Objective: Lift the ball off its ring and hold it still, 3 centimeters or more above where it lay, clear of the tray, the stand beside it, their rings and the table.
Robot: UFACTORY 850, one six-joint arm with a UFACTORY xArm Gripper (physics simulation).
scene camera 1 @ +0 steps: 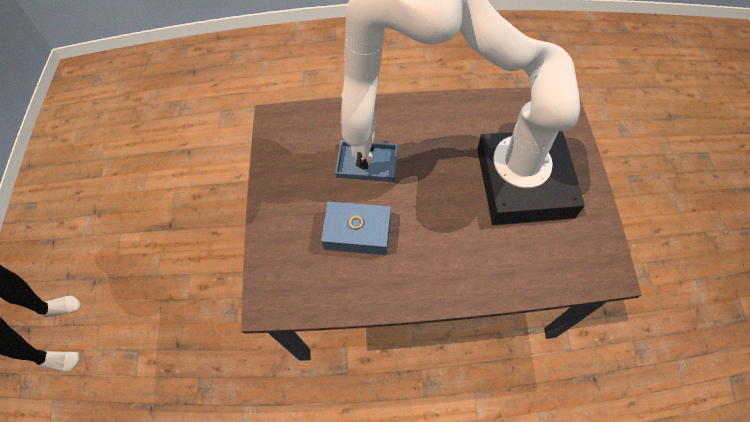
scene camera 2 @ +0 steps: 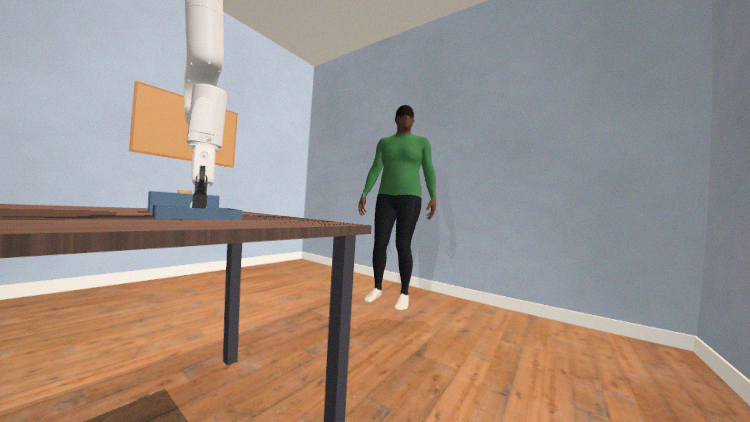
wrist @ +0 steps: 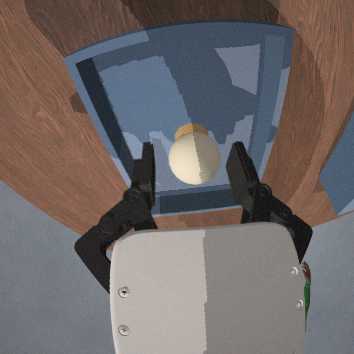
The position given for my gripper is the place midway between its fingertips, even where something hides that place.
Observation:
In view: my gripper [wrist: 192, 153], a cream ball [wrist: 194, 157], a blue tray [scene camera 2: 159, 211] and a blue stand [scene camera 2: 183, 197].
The blue tray is seen too in the wrist view [wrist: 226, 78].

